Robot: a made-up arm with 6 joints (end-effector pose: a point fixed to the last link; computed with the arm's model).
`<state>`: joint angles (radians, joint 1 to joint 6).
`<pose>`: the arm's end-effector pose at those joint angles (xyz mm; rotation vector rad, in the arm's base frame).
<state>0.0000 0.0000 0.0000 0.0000 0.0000 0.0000</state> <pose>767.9 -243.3 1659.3 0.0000 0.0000 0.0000</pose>
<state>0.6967 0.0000 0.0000 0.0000 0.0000 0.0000</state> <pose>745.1 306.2 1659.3 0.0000 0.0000 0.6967</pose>
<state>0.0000 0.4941 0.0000 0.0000 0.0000 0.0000</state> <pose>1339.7 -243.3 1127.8 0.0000 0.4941 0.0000</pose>
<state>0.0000 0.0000 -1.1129 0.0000 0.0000 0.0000</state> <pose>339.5 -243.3 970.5 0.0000 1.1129 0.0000</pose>
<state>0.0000 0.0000 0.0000 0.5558 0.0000 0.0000</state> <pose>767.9 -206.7 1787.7 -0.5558 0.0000 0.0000</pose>
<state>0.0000 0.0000 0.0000 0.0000 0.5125 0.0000</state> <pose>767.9 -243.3 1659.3 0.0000 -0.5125 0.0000</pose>
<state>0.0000 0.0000 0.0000 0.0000 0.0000 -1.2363</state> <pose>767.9 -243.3 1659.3 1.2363 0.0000 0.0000</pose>
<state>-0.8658 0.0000 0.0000 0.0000 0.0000 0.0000</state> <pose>312.3 -742.5 1659.3 0.0000 0.0000 -0.8658</pose>
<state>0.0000 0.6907 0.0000 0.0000 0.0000 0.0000</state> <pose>1483.4 -243.3 849.4 0.0000 0.6907 0.0000</pose>
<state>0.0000 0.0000 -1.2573 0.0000 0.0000 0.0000</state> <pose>236.8 -243.3 928.8 0.0000 1.2573 0.0000</pose>
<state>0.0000 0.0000 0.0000 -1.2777 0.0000 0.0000</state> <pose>767.9 -70.3 1426.4 1.2777 0.0000 0.0000</pose>
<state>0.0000 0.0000 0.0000 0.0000 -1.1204 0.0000</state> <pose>767.9 -243.3 1659.3 0.0000 1.1204 0.0000</pose>
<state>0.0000 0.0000 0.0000 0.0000 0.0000 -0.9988</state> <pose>767.9 -243.3 1659.3 0.9988 0.0000 0.0000</pose>
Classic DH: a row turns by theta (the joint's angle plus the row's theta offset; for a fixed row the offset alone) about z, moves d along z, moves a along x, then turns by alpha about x. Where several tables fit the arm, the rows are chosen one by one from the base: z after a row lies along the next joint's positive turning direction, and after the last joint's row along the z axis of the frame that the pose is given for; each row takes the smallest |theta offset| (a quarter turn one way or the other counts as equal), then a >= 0, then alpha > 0; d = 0 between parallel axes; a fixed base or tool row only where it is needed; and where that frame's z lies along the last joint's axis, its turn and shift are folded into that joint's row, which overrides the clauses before.
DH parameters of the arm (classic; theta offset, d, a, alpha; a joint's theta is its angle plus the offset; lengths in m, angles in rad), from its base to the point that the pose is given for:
joint 1: 0 0.26 0 -1.5708
joint 2: -1.5708 0 1.3993 3.1416
joint 3: 0 0 0 -1.5708
joint 4: 0 -0.7679 0 1.5708
joint 5: 0 0.2433 0 -1.5708
joint 6: 1.5708 0 0 1.5708
tool (fixed): -1.5708 0 0 0

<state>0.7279 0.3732 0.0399 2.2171 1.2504 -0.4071</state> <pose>872.6 973.9 1495.3 -1.2996 -0.6833 2.1932</pose>
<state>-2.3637 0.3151 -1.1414 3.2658 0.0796 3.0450</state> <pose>-180.6 -516.8 824.1 1.7111 0.7396 -1.7803</pose>
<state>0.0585 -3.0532 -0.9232 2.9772 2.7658 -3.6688</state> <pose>-577.7 206.6 -504.0 0.3612 0.6546 -0.0067</pose>
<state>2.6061 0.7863 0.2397 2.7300 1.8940 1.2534</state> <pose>-1573.2 674.1 932.6 -1.1810 1.1812 -0.2527</pose>
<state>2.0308 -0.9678 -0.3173 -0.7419 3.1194 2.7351</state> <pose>356.9 -316.3 1387.8 0.0610 0.7275 -0.9429</pose>
